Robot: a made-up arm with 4 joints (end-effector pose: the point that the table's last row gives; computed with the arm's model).
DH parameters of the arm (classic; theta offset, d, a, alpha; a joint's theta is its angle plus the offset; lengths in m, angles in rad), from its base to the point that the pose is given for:
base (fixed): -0.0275 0 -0.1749 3.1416
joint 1: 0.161 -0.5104 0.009 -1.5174
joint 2: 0 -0.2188 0.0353 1.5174
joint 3: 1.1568 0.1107 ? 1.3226
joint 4: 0 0.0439 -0.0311 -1.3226
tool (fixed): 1.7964 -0.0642 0 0
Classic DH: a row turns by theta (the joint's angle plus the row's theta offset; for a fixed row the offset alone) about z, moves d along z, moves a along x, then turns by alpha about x.
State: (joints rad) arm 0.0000 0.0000 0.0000 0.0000
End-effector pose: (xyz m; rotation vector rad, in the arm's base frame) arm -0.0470 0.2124 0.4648 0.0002 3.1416 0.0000
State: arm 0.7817 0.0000 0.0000 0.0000
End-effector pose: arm 0.0622 0.0621 0.4648 -1.1970 -2.9046 0.0000
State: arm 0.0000 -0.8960 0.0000 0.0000
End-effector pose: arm -0.1195 0.2284 0.4259 0.0577 -2.2541 -0.2027
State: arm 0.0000 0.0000 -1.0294 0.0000
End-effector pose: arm -0.0692 0.2490 0.4648 -1.5464 2.7346 0.0000
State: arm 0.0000 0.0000 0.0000 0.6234
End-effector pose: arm -0.0360 0.1717 0.4710 -0.2273 -2.8699 -0.8737
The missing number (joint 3, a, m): 0.0395
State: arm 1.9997 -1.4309 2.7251 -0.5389
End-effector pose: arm 0.0071 -0.0436 0.4842 -0.8584 0.9636 -0.0634
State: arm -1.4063 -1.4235 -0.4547 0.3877
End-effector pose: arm -0.4029 0.0588 0.4261 1.0423 -0.9965 0.3513
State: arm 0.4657 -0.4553 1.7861 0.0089
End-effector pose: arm -0.0551 0.1341 0.4553 -2.4511 -1.2019 0.2799
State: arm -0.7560 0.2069 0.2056 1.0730
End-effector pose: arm -0.1608 0.1896 0.4799 0.4540 -2.4490 -1.3525
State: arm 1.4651 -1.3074 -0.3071 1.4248
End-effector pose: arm 0.0011 0.0220 0.3771 -1.4959 -0.2302 -2.4042
